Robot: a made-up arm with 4 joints.
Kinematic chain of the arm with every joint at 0, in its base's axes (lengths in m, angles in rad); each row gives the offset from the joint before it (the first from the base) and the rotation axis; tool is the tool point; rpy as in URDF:
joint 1: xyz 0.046 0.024 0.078 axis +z
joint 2: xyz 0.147 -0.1 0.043 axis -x
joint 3: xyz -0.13 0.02 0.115 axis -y
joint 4: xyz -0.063 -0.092 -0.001 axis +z
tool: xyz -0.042 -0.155 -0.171 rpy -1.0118 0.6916 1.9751
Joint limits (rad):
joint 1: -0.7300..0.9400
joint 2: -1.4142..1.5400
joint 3: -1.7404..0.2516
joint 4: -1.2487..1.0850
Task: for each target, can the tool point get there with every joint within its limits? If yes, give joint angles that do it. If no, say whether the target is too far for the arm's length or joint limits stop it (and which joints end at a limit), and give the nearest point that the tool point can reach.
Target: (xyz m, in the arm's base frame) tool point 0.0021 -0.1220 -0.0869
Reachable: yes | joints 0.0748 -1.1657 -0.5579 0.8284
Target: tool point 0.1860 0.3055 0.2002
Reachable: no: joint limits stop it (at a limit: joint 1, joint 2, joint 3, joint 4) | nearest point 0.1348 0.2954 0.2134 | short by 0.054 m
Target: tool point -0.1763 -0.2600 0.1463
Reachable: yes | joints -0.2522 -0.1227 -1.1121 0.5607
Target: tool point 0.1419 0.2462 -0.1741
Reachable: no: joint limits stop it (at a limit: joint 1, joint 2, joint 3) | nearest point 0.1835 0.0589 -0.0679 | short by 0.219 m
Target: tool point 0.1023 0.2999 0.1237
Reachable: no: joint limits stop it (at a limit: joint 1, joint 2, joint 4) | nearest point 0.1009 0.3017 0.2128 | short by 0.089 m
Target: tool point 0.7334 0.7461 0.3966
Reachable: no: too far | nearest point 0.1325 0.2935 0.2334 | short by 0.770 m
